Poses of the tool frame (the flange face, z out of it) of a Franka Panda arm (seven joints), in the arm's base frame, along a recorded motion.
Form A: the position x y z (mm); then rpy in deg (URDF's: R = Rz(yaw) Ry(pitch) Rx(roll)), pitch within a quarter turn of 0, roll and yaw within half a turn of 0.
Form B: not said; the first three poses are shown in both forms.
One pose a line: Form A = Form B
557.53, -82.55, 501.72, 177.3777, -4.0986, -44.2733 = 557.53, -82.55, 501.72, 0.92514, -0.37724, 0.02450, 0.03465
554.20, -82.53, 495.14, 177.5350, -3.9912, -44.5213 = 554.20, -82.53, 495.14, 0.92441, -0.37920, 0.02408, 0.03308
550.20, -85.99, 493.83, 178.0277, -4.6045, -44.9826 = 550.20, -85.99, 493.83, 0.92279, -0.38282, 0.03053, 0.03125
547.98, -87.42, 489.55, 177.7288, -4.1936, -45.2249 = 547.98, -87.42, 489.55, 0.92205, -0.38483, 0.02615, 0.03235
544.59, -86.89, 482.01, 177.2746, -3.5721, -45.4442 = 544.59, -86.89, 482.01, 0.92139, -0.38665, 0.01956, 0.03396
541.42, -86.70, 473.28, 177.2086, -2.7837, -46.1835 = 541.42, -86.70, 473.28, 0.91910, -0.39252, 0.01279, 0.03192
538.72, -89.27, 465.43, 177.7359, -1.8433, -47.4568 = 538.72, -89.27, 465.43, 0.91504, -0.40256, 0.00677, 0.02456
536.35, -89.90, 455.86, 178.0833, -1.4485, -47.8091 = 536.35, -89.90, 455.86, 0.91394, -0.40532, 0.00478, 0.02041
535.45, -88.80, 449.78, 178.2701, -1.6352, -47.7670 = 535.45, -88.80, 449.78, 0.91409, -0.40499, 0.00693, 0.01958
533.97, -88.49, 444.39, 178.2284, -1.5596, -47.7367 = 533.97, -88.49, 444.39, 0.91420, -0.40474, 0.00619, 0.01964
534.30, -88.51, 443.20, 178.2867, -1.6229, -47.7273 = 534.30, -88.51, 443.20, 0.91423, -0.40467, 0.00690, 0.01940
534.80, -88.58, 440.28, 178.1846, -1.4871, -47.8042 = 534.80, -88.58, 440.28, 0.91396, -0.40528, 0.00544, 0.01974
